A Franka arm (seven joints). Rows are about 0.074 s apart.
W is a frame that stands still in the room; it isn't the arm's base.
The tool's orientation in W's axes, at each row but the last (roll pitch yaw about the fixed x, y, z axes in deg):
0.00 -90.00 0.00
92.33 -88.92 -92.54
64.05 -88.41 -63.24
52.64 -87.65 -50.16
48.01 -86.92 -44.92
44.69 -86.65 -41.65
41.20 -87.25 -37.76
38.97 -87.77 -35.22
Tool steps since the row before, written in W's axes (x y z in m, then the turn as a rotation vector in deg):
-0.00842 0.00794 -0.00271 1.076 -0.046 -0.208
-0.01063 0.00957 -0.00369 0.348 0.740 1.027
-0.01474 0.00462 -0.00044 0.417 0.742 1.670
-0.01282 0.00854 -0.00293 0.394 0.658 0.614
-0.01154 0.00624 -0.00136 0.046 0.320 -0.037
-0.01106 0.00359 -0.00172 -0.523 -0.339 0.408
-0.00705 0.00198 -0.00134 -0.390 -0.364 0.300
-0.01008 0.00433 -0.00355 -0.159 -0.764 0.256
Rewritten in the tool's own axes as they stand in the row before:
-0.00271 0.00794 0.00842 -0.208 -0.046 -1.076
-0.00386 0.00946 0.01067 1.013 0.760 -0.346
-0.00074 0.00481 0.01467 1.656 0.778 -0.407
-0.00353 0.00898 0.01236 0.603 0.660 -0.407
-0.00203 0.00679 0.01113 -0.047 0.315 -0.065
-0.00234 0.00409 0.01077 0.398 -0.294 0.557
-0.00166 0.00235 0.00686 0.296 -0.331 0.422
-0.00396 0.00489 0.00966 0.268 -0.746 0.217

